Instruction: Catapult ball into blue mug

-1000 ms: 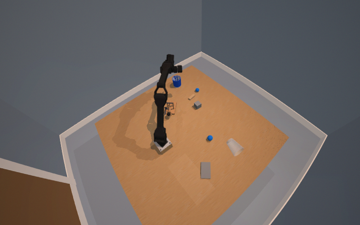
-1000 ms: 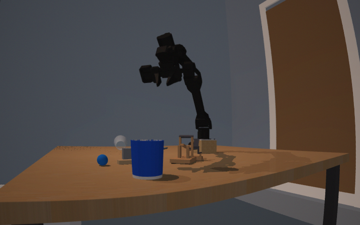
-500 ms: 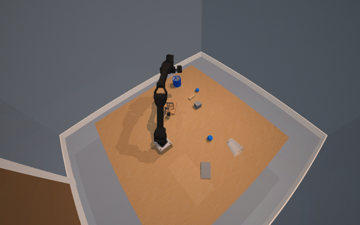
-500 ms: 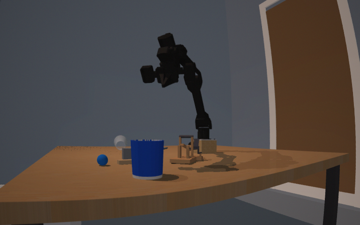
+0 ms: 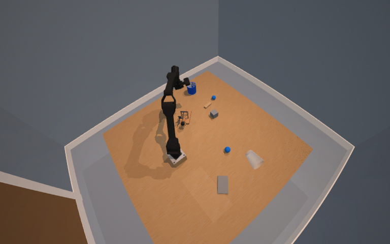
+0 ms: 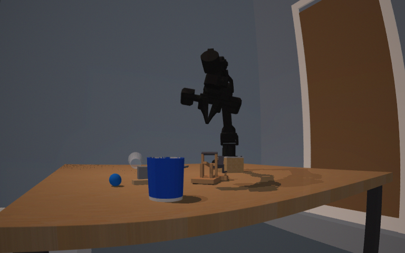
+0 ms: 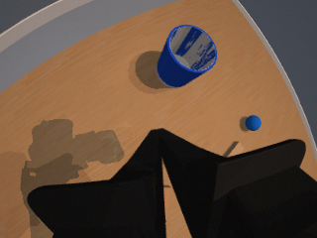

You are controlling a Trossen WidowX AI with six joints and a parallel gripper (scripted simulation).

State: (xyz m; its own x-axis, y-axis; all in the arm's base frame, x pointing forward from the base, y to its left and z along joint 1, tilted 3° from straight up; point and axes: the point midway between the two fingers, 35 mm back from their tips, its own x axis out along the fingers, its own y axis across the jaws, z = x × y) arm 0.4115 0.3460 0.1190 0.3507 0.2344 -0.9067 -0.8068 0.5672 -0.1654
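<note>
Now: the ball 200 mm behind my gripper tip, 190 mm to the right of it and 130 mm below it. Also, from my gripper tip: wooden block 120 mm ahead, 200 mm to the right, 190 mm below; wooden catapult 150 mm behind, 150 mm to the right, 140 mm below; blue mug 160 mm ahead, 40 mm to the left, 170 mm below.
</note>
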